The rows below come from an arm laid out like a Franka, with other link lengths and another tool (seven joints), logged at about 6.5 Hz.
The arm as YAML. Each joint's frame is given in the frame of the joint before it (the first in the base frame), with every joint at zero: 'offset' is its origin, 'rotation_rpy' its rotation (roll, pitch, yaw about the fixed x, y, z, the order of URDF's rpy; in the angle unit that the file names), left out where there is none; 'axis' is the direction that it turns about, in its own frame. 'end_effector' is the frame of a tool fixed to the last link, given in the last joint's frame.
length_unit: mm
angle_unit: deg
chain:
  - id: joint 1
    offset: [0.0, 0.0, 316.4]
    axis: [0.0, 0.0, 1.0]
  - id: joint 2
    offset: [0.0, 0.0, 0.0]
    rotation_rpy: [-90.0, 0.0, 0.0]
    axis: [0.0, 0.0, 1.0]
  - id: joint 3
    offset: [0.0, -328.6, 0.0]
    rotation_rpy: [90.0, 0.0, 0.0]
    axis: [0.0, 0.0, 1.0]
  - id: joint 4
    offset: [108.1, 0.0, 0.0]
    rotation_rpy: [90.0, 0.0, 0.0]
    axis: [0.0, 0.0, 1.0]
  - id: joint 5
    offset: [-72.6, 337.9, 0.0]
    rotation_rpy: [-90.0, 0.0, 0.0]
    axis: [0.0, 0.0, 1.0]
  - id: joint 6
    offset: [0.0, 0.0, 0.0]
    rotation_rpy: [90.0, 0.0, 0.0]
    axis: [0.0, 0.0, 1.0]
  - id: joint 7
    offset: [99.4, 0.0, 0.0]
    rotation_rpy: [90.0, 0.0, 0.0]
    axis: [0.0, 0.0, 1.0]
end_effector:
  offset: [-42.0, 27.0, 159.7]
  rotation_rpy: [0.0, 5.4, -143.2]
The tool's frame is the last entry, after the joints.
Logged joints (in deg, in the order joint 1, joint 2, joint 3, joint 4, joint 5, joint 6, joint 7), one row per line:
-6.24, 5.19, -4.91, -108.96, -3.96, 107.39, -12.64
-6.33, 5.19, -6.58, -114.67, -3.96, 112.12, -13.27
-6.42, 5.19, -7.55, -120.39, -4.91, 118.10, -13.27
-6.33, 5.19, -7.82, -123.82, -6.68, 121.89, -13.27
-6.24, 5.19, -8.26, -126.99, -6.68, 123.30, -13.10
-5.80, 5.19, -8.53, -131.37, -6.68, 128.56, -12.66
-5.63, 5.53, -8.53, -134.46, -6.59, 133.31, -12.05
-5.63, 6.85, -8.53, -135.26, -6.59, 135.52, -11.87
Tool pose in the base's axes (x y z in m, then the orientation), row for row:
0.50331, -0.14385, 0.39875, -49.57, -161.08, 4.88
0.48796, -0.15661, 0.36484, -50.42, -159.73, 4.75
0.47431, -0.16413, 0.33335, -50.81, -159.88, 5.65
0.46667, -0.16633, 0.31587, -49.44, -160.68, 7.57
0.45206, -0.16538, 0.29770, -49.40, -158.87, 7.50
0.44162, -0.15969, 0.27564, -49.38, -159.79, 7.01
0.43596, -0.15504, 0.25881, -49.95, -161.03, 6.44
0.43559, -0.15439, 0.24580, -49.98, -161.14, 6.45
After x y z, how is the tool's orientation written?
As a rotation vector, in degrees.
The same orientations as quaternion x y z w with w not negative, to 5 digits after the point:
-0.29255, -0.95065, 0.02880, 0.09927
-0.29913, -0.94763, 0.02818, 0.10829
-0.30100, -0.94715, 0.03347, 0.10579
-0.29225, -0.94983, 0.04475, 0.10206
-0.29458, -0.94736, 0.04472, 0.11717
-0.29321, -0.94881, 0.04162, 0.10980
-0.29462, -0.94979, 0.03798, 0.09826
-0.29462, -0.94989, 0.03802, 0.09727

